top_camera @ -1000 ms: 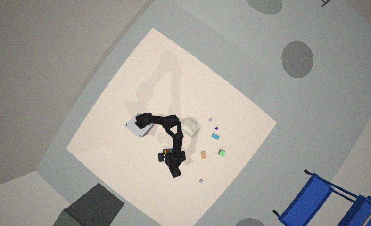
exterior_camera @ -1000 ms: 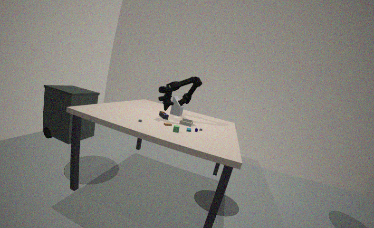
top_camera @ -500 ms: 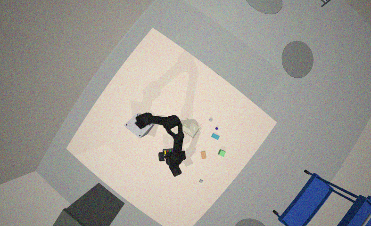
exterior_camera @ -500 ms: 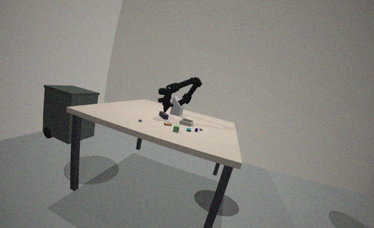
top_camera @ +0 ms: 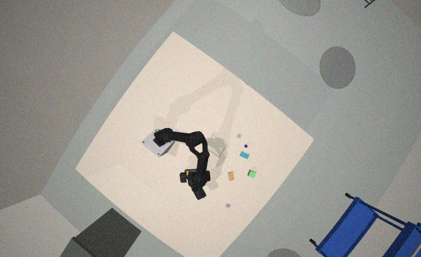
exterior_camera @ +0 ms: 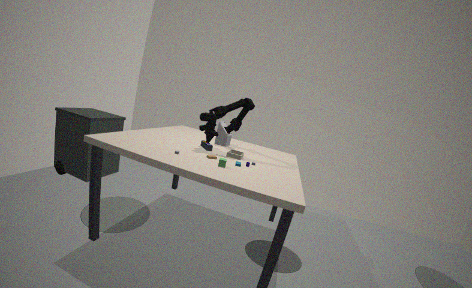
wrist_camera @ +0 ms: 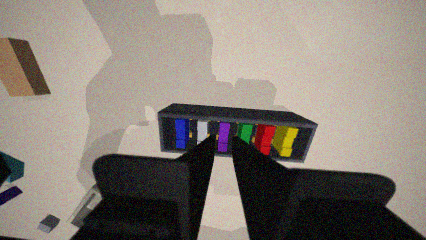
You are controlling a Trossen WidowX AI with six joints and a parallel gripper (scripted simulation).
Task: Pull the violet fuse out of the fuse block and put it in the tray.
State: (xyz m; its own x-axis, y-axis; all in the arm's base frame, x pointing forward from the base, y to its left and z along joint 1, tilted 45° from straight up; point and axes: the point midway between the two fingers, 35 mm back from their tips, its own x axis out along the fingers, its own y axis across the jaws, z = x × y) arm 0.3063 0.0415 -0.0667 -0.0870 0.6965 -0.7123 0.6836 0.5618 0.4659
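My gripper tip is now 20 mm above the violet fuse. The rest, counted from my gripper tip: white fuse 10 mm ahead, 20 mm to the left, 20 mm below; then green fuse 10 mm behind, 10 mm to the right, 20 mm below; then blue fuse 30 mm ahead, 30 mm to the left, 20 mm below.
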